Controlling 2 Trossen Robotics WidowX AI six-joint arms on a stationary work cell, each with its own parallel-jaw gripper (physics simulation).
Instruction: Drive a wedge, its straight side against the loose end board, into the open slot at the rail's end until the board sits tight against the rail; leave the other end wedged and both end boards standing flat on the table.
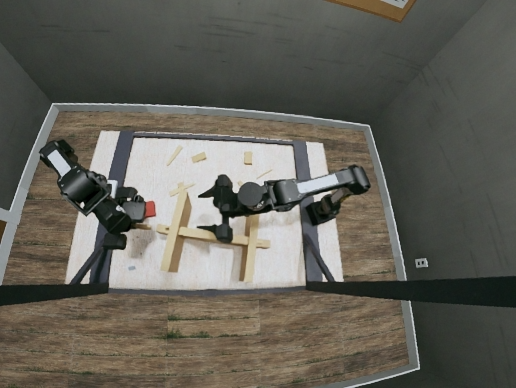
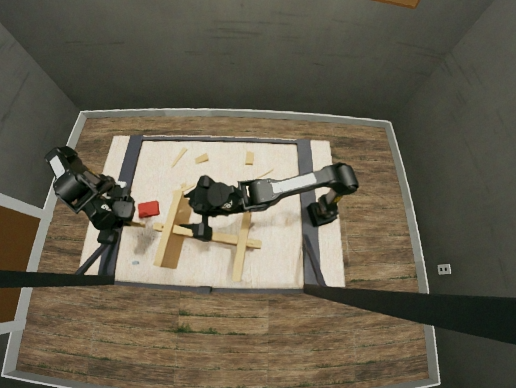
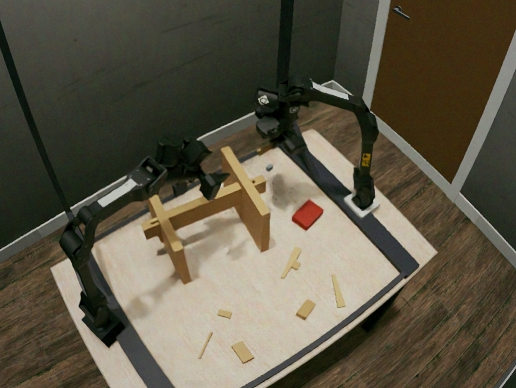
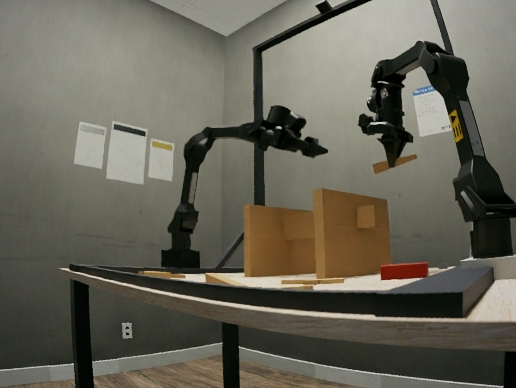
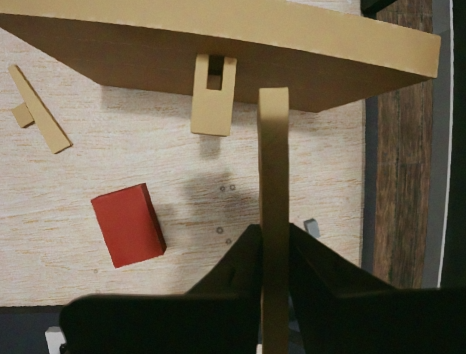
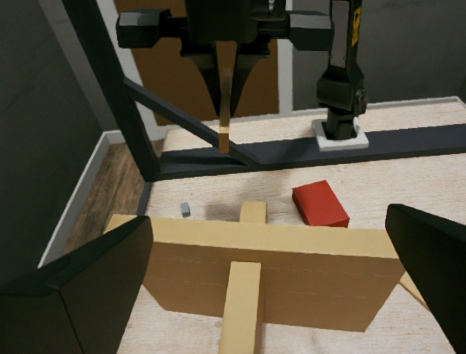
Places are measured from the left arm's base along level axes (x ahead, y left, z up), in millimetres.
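Pixels of known places: left gripper, between the fingertips: [image 1: 135, 227] [image 2: 130, 224] [image 3: 272, 147] [image 4: 392, 167] [image 5: 271, 233] [image 6: 225, 115]; right gripper, between the fingertips: [image 1: 197, 211] [image 2: 182, 211] [image 3: 220, 163] [image 4: 319, 148] [image 6: 268, 221]; left arm's base, origin of its link: [image 3: 362, 201] [image 4: 493, 256] [image 6: 338, 130]; right arm's base, origin of its link: [image 1: 323, 210] [image 2: 323, 211] [image 3: 100, 319].
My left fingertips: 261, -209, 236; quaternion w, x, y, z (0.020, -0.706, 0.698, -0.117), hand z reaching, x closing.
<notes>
For each thing: its top centre in the pictures, then the offset to it from my left fingertips, as dx, dy, dz.
- loose end board, centre of its top: [image 5: 221, 17] [image 6: 245, 232] [image 4: 355, 195] [image 3: 244, 178] [image 1: 173, 228] [image 2: 167, 226] +109, +13, -58
- rail, centre of its top: [image 4: 316, 211] [image 3: 202, 200] [image 1: 213, 235] [image 2: 205, 234] +249, -4, -83
- red block, centre of its top: [image 5: 127, 228] [image 6: 319, 202] [image 4: 405, 264] [image 3: 308, 212] [image 1: 143, 209] [image 2: 147, 208] -68, +130, -240
- small grey block, centre of its top: [image 5: 313, 230] [image 6: 184, 207] [image 3: 269, 166] -91, -119, -253
- loose wedge, centre of its top: [image 5: 38, 106] [image 6: 414, 289] [image 4: 313, 279] [image 3: 289, 261] [image 1: 182, 189] +91, +238, -259
The loose end board [image 1: 173, 245] [image 3: 250, 200] [image 4: 335, 240] [image 5: 280, 30] [image 6: 280, 245] stands upright. The rail [image 1: 210, 234] [image 6: 242, 305] passes through it, and its end [image 5: 212, 115] sticks out with an open, empty slot at the board's outer face. The other end board [image 1: 249, 262] [image 3: 170, 232] [image 4: 277, 240] stands upright on the rail's far end; whether a wedge sits there is unclear. My left gripper [image 4: 393, 161] [image 5: 271, 233] [image 6: 225, 115] is shut on a wedge [image 4: 382, 166] [image 5: 274, 150] [image 6: 224, 142], held in the air outside the loose board, offset from the slot. My right gripper [image 1: 200, 211] [image 6: 268, 221] is open above the rail, inside the loose board.
A red block [image 3: 307, 215] [image 5: 128, 227] [image 6: 320, 204] lies outside the loose board, and a small grey block [image 3: 269, 167] [image 5: 311, 228] lies nearby. A loose wedge [image 3: 288, 267] [image 5: 42, 112] lies with a small block. Other wooden pieces [image 3: 306, 309] [image 3: 243, 352] lie toward the table edge.
</notes>
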